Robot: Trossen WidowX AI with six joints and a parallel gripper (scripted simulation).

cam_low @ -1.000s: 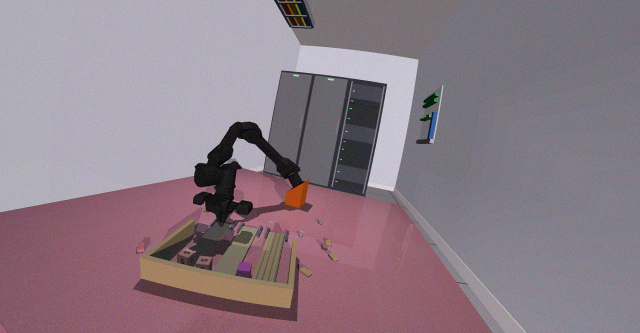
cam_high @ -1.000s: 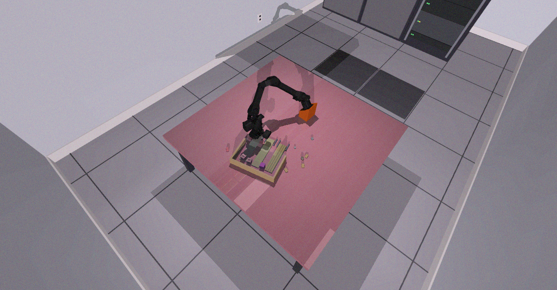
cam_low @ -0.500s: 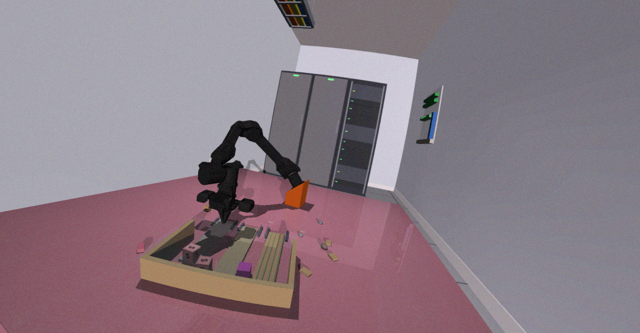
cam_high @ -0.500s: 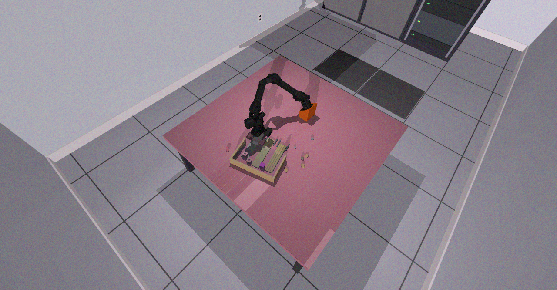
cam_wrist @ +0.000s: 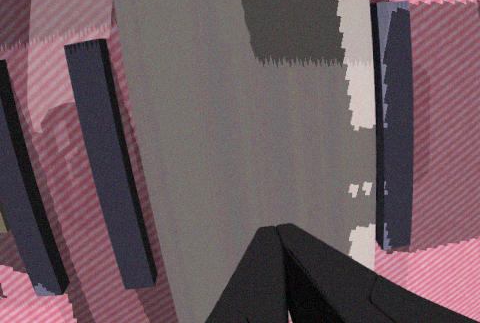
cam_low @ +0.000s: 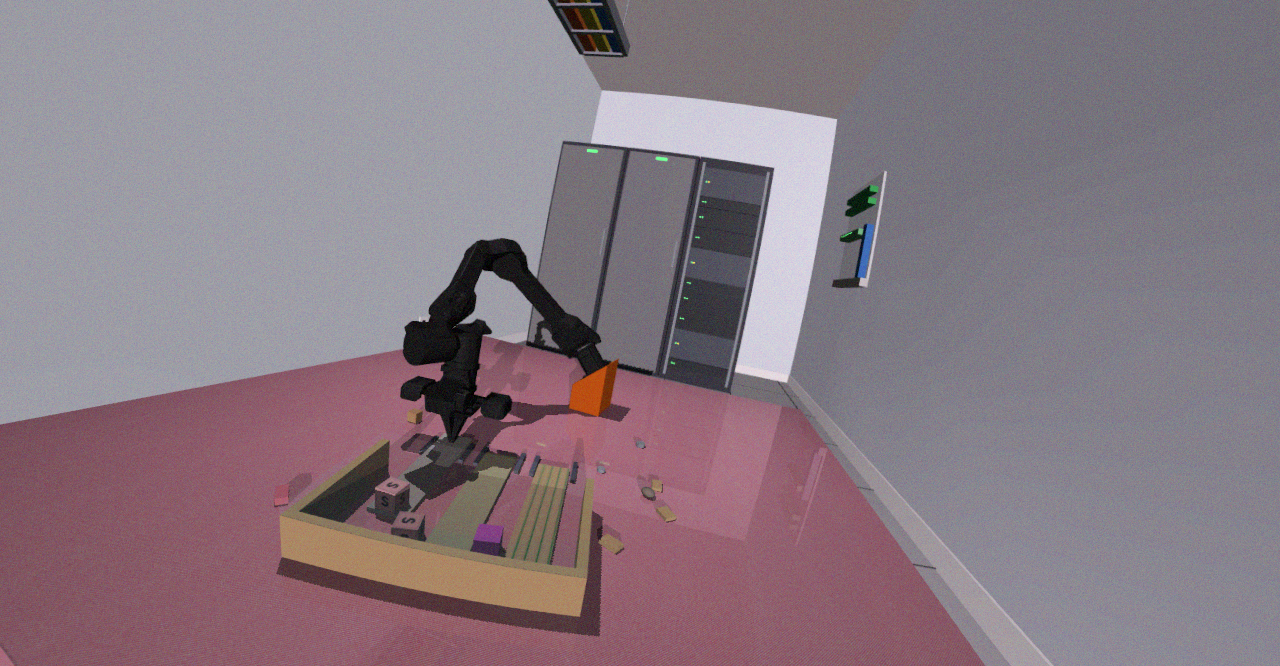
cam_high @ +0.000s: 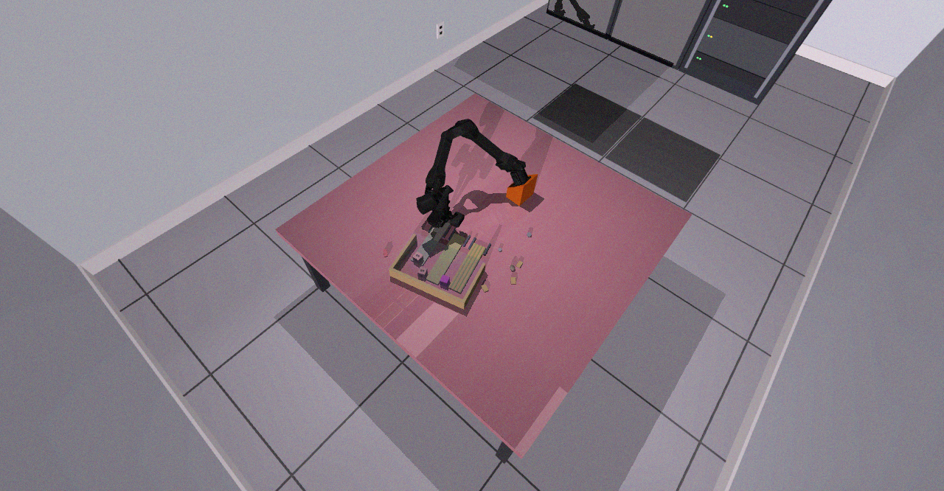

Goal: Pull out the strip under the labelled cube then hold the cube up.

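The pale strip lies 9 cm ahead of my gripper tip and 2 cm to the left of it.
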